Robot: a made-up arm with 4 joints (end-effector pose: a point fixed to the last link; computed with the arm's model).
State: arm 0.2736 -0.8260 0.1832 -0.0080
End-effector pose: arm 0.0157 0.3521 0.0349 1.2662 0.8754 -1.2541
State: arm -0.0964 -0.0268 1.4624 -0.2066
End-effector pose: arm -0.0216 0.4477 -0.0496 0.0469 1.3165 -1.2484
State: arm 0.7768 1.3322 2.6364 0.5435
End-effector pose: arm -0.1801 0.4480 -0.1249 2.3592 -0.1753 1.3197
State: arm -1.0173 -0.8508 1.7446 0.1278
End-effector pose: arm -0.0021 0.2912 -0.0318 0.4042 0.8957 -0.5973
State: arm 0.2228 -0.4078 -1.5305 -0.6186
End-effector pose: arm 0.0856 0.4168 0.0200 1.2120 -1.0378 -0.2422
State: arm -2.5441 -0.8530 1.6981 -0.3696
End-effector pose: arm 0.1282 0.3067 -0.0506 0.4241 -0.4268 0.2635
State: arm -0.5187 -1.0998 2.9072 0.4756
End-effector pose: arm 0.0118 0.1890 0.0441 -0.9902 1.4209 -0.3474
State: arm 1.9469 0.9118 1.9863 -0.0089
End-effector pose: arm -0.1245 0.4687 0.2188 2.5711 -1.2355 0.4034
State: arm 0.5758 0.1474 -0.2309 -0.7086
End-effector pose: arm -0.0560 0.4759 -0.0843 0.4725 0.5925 -0.4868
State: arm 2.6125 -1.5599 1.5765 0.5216
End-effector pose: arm 0.1443 0.1547 0.1110 0.4404 -1.6374 0.5512
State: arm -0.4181 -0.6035 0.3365 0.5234
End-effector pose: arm 0.0317 0.3618 -0.0367 1.2759 0.2965 -1.3981
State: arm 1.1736 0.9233 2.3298 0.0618
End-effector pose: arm -0.1798 0.4795 0.0257 2.3651 -1.1511 1.2303
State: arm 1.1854 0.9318 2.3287 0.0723
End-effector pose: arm -0.1813 0.4786 0.0282 2.3844 -1.1271 1.2137
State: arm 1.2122 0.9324 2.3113 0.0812
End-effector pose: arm -0.1819 0.4778 0.0355 2.4127 -1.1189 1.1855
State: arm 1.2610 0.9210 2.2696 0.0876
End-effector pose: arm -0.1808 0.4767 0.0498 2.4526 -1.1358 1.1404
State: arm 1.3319 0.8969 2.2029 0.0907
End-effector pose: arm -0.1768 0.4755 0.0708 2.4988 -1.1824 1.0781
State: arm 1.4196 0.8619 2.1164 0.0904
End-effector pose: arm -0.1689 0.4739 0.0958 2.5406 -1.2580 1.0031
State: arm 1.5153 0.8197 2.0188 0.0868
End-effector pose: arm -0.1572 0.4721 0.1215 2.5670 -1.3557 0.9243
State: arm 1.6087 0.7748 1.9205 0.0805
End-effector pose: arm -0.1431 0.4702 0.1445 2.5720 -1.4635 0.8522
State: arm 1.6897 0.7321 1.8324 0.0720
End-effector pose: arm -0.1288 0.4685 0.1624 2.5568 -1.5669 0.7956
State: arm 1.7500 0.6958 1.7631 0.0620
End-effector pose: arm -0.1168 0.4673 0.1743 2.5290 -1.6538 0.7602
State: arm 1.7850 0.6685 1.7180 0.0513
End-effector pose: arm -0.1088 0.4667 0.1806 2.4978 -1.7173 0.7461
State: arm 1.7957 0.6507 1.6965 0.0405
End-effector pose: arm -0.1049 0.4668 0.1821 2.4696 -1.7579 0.7501
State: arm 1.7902 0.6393 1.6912 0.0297
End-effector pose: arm -0.1040 0.4672 0.1808 2.4448 -1.7832 0.7648
